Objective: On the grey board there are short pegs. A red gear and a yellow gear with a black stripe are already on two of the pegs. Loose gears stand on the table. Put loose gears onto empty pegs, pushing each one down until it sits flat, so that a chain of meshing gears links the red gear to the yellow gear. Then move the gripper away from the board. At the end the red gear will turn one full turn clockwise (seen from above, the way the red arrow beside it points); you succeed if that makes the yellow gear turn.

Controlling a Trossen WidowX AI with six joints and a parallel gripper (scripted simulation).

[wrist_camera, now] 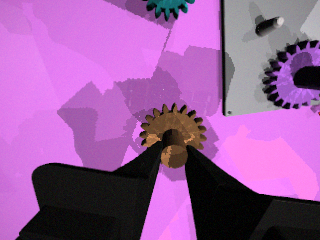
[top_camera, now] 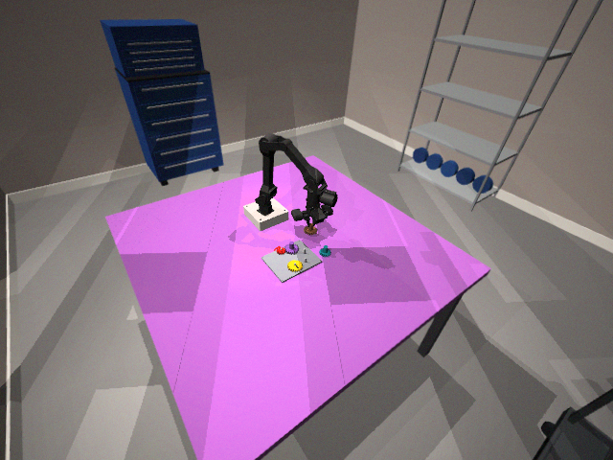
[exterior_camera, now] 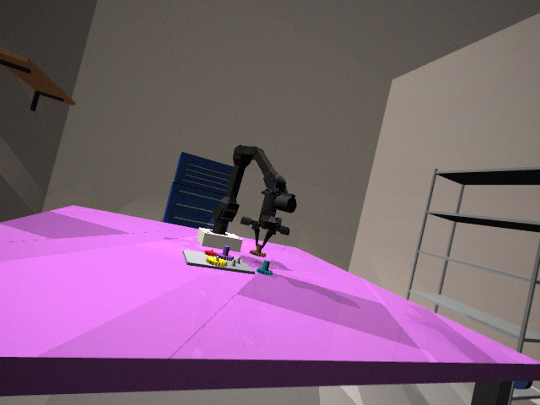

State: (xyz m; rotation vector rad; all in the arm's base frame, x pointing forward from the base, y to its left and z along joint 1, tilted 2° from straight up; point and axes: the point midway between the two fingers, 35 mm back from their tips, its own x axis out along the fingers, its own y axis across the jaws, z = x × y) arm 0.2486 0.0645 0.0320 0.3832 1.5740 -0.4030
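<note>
Right now my gripper tip is 13 cm short of the cyan gear, 4 cm to the left of it and 4 cm above it. Also, from my gripper tip: red gear (2 cm behind, 18 cm to the right, 4 cm below); then purple gear (1 cm ahead, 14 cm to the right, 3 cm below); then brown gear (1 cm below).
</note>
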